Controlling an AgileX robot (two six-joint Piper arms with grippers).
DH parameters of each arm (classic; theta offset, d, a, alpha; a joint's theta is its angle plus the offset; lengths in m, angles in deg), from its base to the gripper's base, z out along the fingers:
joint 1: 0 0.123 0 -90
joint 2: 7.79 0 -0.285 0
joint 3: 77.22 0 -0.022 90
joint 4: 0 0.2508 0 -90
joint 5: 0 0 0.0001 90
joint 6: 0 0.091 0 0
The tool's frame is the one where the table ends.
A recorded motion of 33 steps. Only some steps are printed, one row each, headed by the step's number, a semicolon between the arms.
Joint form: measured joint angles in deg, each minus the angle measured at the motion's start. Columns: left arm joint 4, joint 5, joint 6, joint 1, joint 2, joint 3; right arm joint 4, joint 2, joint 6, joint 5, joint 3, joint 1.
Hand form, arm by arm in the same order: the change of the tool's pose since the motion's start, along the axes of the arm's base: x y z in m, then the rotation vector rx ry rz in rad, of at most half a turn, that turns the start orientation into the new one. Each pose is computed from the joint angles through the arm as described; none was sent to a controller.
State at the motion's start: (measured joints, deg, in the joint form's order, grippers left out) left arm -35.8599 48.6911 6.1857 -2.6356 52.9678 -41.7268; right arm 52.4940 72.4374 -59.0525 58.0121 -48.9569 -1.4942
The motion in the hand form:
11: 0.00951 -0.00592 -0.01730 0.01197 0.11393 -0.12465; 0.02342 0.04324 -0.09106 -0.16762 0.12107 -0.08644
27: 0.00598 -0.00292 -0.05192 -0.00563 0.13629 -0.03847; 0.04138 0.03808 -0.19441 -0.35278 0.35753 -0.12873
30: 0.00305 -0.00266 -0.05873 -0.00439 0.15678 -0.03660; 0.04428 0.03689 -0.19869 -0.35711 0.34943 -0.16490
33: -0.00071 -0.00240 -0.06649 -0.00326 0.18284 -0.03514; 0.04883 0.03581 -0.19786 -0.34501 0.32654 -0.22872
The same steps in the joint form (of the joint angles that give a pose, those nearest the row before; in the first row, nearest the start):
11: -2.43 5.15 6.25 0.00 5.43 -0.03; -2.10 13.84 5.17 -24.40 6.58 14.59
27: -5.06 -2.96 7.19 0.00 5.53 7.85; -5.64 34.78 7.09 -33.31 6.58 14.99
30: -5.11 -3.19 7.27 0.00 5.53 9.24; -4.42 35.66 7.09 -35.51 6.58 14.99
33: -5.11 -3.31 7.27 0.00 5.53 10.83; -1.73 35.60 7.09 -38.29 6.58 14.99

